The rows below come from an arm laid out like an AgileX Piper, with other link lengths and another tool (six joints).
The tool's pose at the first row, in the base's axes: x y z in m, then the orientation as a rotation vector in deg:
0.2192 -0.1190 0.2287 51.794 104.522 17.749
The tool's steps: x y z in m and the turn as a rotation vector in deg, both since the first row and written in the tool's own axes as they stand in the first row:
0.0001 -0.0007 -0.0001 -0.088 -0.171 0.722
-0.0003 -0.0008 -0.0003 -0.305 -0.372 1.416
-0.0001 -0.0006 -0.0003 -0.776 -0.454 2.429
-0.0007 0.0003 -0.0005 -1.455 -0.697 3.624
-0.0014 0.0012 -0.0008 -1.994 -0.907 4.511
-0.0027 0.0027 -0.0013 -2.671 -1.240 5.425
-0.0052 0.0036 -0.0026 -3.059 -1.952 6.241
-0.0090 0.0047 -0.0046 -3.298 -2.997 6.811
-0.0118 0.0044 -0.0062 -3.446 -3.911 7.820
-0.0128 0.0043 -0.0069 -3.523 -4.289 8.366
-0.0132 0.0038 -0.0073 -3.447 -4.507 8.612
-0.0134 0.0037 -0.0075 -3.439 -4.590 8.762
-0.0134 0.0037 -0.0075 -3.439 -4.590 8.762
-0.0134 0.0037 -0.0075 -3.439 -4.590 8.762
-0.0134 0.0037 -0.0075 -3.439 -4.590 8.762
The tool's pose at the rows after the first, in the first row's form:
0.2188 -0.1194 0.2283 52.410 104.047 18.194
0.2186 -0.1197 0.2286 52.908 103.514 18.719
0.2187 -0.1194 0.2285 53.524 102.877 19.727
0.2190 -0.1192 0.2296 54.159 101.945 20.947
0.2193 -0.1190 0.2307 54.600 101.209 21.865
0.2197 -0.1188 0.2327 54.965 100.301 22.854
0.2195 -0.1197 0.2355 55.434 99.177 23.330
0.2189 -0.1212 0.2396 55.774 97.903 23.349
0.2179 -0.1231 0.2421 56.570 96.580 23.625
0.2174 -0.1238 0.2430 57.001 95.968 23.831
0.2169 -0.1243 0.2431 57.272 95.683 23.803
0.2167 -0.1245 0.2433 57.410 95.542 23.845
0.2167 -0.1245 0.2433 57.410 95.542 23.845
0.2167 -0.1245 0.2433 57.410 95.542 23.845
0.2167 -0.1245 0.2433 57.410 95.542 23.845

